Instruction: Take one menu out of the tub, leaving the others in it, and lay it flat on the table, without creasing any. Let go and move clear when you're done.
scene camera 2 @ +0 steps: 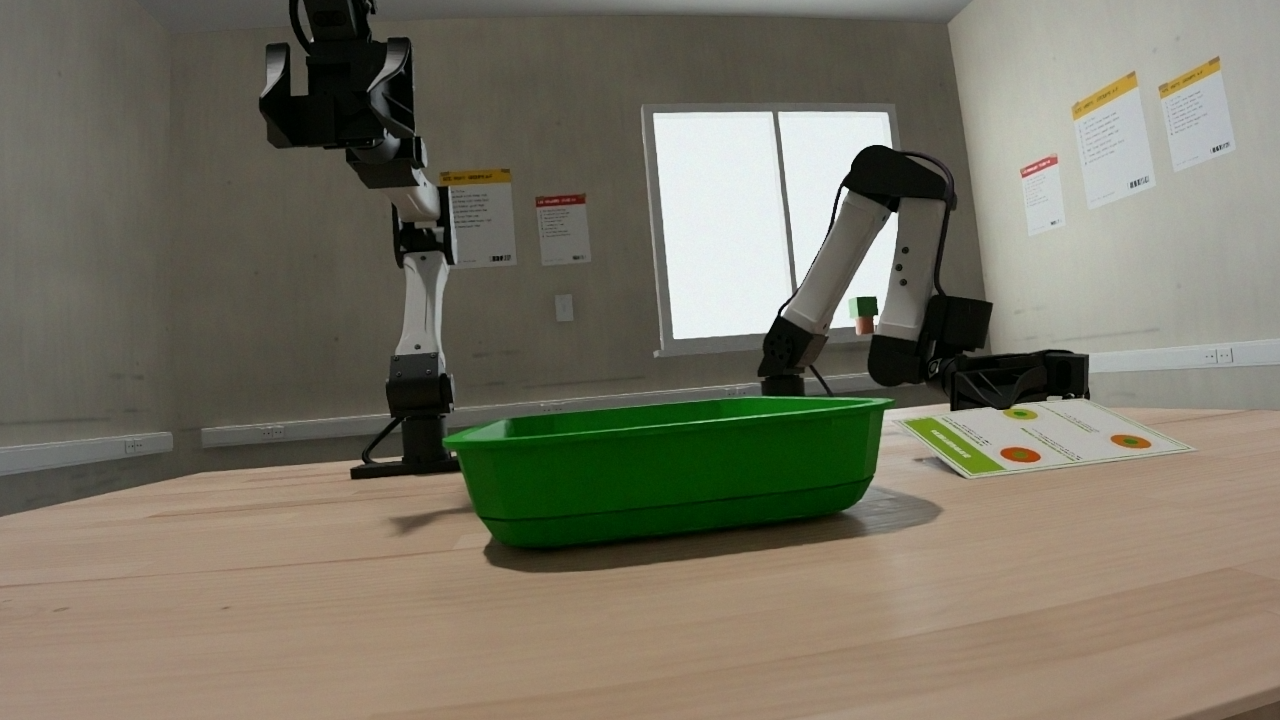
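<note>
The green tub (671, 474) stands upright on the table (626, 626); its near wall hides its inside, and no other menus show. One menu (1065, 438), white with a green band and round coloured pictures, is printed side up to the right of the tub. Its near edge is low at the table; a shadow under its left edge suggests that side is slightly raised. My left gripper (1020, 380) is low at the menu's far edge, overlapping it in view; its fingertips are too hidden to tell whether they grip it. My right gripper (335, 58) is open and empty, high above the table at upper left.
The right arm's base (420, 447) stands behind and left of the tub. The left arm's upper links (836, 259) rise behind the tub's right end, in front of the window (716, 223). Posters (483, 223) (1114, 138) hang on the walls.
</note>
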